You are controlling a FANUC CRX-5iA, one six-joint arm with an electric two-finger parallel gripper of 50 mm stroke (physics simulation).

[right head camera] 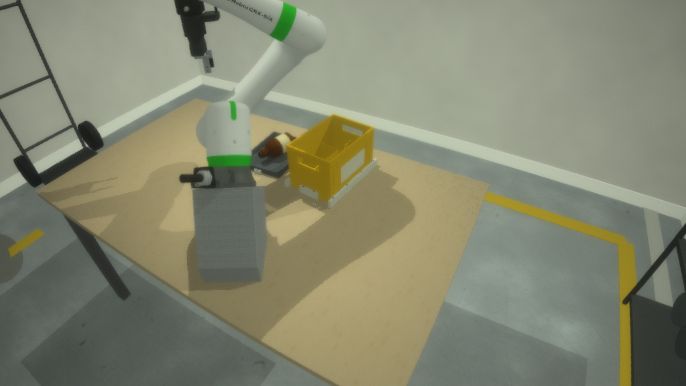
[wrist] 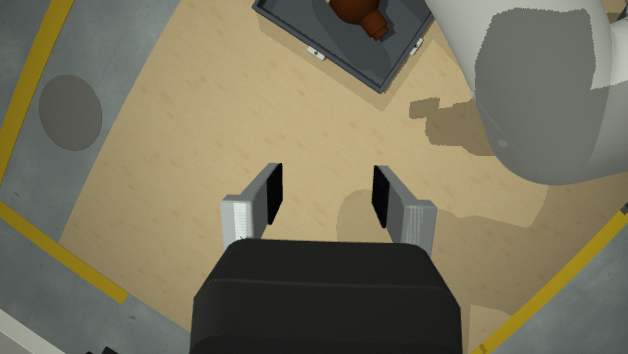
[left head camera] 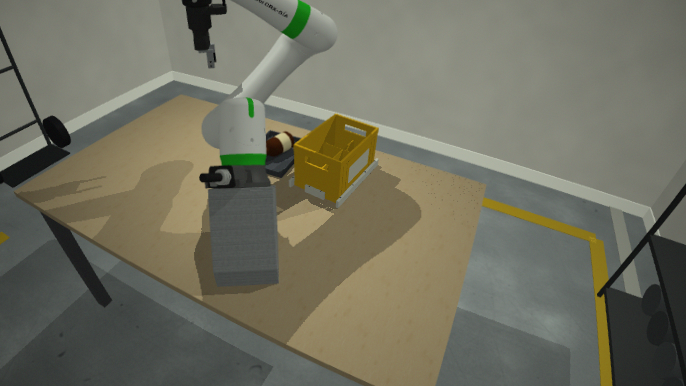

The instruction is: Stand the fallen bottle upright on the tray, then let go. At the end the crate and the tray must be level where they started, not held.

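Pixels of known places: gripper, fingertip midpoint: [right head camera: 209,69] [wrist: 327,183] [left head camera: 212,64]; arm's base, link origin: [right head camera: 230,187] [left head camera: 244,187].
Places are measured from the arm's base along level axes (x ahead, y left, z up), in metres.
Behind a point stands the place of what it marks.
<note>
A brown bottle [left head camera: 275,145] {z -0.120, x 0.374, y 0.159 m} [right head camera: 274,146] {z -0.120, x 0.373, y 0.160 m} [wrist: 354,9] {z -0.116, x 0.378, y 0.202 m} with a cream label lies on its side in the dark grey tray [left head camera: 281,169] {z -0.181, x 0.323, y 0.100 m} [right head camera: 274,173] {z -0.170, x 0.283, y 0.093 m} [wrist: 345,67] {z -0.161, x 0.336, y 0.268 m}. In the wrist view its neck and shoulder show at the top edge. The tray sits level on the table; the arm hides part of it in the left head view. The yellow crate [left head camera: 318,171] {z -0.082, x 0.269, y -0.090 m} [right head camera: 311,175] {z -0.097, x 0.269, y -0.094 m} stands upright on the table beside the tray. My gripper [left head camera: 211,67] {z 0.187, x 0.300, y 0.360 m} [right head camera: 208,71] {z 0.187, x 0.300, y 0.360 m} [wrist: 327,183] {z 0.187, x 0.300, y 0.360 m} is open and empty, high above the table, away from the bottle and tray.
The arm's grey base block [left head camera: 243,235] {z -0.047, x -0.117, y -0.082 m} [right head camera: 229,233] {z -0.046, x -0.110, y -0.091 m} stands on the wooden table [left head camera: 400,280] {z -0.187, x 0.061, y -0.479 m} [right head camera: 370,280] {z -0.186, x 0.047, y -0.445 m}. The white arm reaches up beside the tray. Light strips [left head camera: 357,183] {z -0.166, x 0.379, y -0.193 m} [right head camera: 353,182] {z -0.166, x 0.384, y -0.194 m} lie along the crate's foot. A hand truck [right head camera: 49,75] stands beyond the table's left end.
</note>
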